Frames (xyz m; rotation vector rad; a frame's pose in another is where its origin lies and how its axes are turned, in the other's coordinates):
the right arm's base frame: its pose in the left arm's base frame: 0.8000 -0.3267 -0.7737 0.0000 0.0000 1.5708
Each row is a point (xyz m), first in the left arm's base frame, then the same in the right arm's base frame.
Working: the left arm's base frame: its pose in the right arm's base frame: 0.3267 0.8000 0.7737 0.0000 0.0000 -1.5708

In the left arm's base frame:
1: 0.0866 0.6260 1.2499
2: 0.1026 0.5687 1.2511
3: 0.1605 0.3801 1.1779
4: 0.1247 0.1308 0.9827
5: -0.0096 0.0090 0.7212
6: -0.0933 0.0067 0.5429
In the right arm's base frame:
1: 0.9527 0.7134 2.0236
2: 0.8954 0.6974 2.0248
3: 0.7068 0.6395 1.9516
4: 0.4575 0.6753 1.7564
5: 0.3357 0.8096 1.4949
6: 0.3334 0.8933 1.3166

